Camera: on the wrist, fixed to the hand. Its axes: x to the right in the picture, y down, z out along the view.
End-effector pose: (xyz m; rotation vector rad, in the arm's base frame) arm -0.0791 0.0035 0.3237 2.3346 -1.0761 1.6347
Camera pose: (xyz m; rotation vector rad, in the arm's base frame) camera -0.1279 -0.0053 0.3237 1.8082 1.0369 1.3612
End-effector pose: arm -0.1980 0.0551 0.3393 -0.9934 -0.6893 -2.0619
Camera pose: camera -0.1825 0.0114 0.3218 -0.3291 1.5082 2.2809
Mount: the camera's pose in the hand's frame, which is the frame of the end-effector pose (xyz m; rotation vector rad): -0.0043 0.0354 -0.0344 0.4081 0.3580 -1.5530
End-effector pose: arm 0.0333 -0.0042 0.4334 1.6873 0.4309 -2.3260
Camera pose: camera 0.0776 -0.0243 0.4240 -1.0175 -0.8662 1.2923
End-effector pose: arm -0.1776 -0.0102 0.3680 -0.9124 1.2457 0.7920
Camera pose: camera -0.2245 -0.0258 0.3647 -1.3310 0.5902 -0.8442
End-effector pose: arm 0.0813 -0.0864 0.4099 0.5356 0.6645 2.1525
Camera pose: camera 0.0439 -0.1185 0.4046 -0.2171 1.1752 0.6210
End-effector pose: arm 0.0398 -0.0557 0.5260 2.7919 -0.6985 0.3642
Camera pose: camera 0.0127 -0.0743 0.5631 2.5163 1.6631 0.6083
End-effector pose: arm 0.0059 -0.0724 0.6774 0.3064 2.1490 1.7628
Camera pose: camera -0.0055 -0.0978 0.7184 -1.3071 1.8416 0.4622
